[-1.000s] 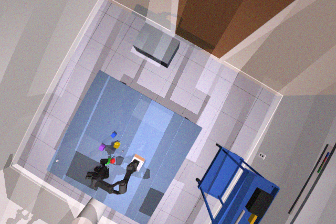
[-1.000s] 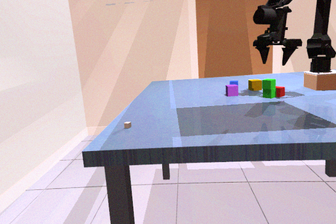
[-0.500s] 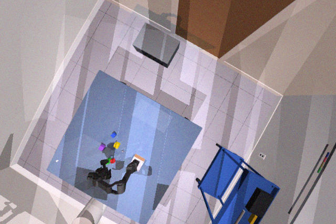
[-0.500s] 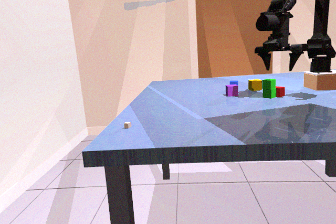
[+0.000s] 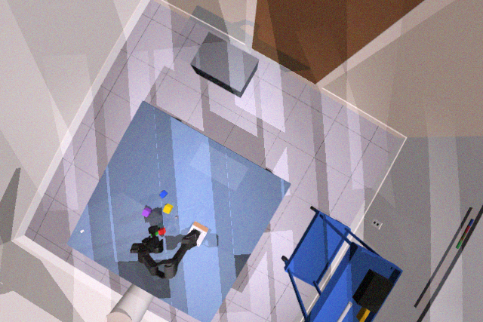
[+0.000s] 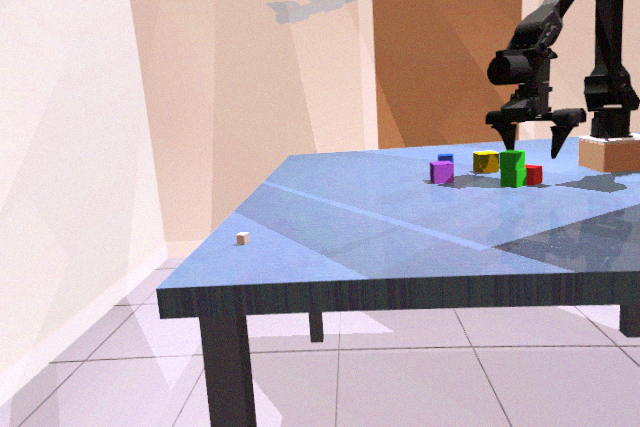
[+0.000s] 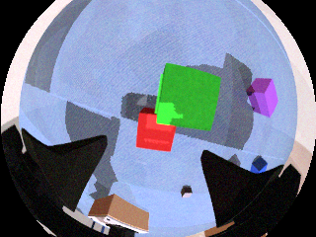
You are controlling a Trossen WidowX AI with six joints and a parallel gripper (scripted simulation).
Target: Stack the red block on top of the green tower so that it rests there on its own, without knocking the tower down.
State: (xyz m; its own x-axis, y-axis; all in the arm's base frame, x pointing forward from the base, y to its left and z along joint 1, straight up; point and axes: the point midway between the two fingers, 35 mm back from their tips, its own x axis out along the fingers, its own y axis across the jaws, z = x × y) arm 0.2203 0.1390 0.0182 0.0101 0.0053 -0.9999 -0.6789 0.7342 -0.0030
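My gripper tip is 10 mm to the right of the red block and 40 mm above it. Also, from my gripper tip: blue block: 130 mm ahead, 250 mm to the right, 40 mm below; then purple block: 180 mm ahead, 60 mm to the right, 30 mm below; then yellow block: 50 mm ahead, 170 mm to the right, 30 mm below.
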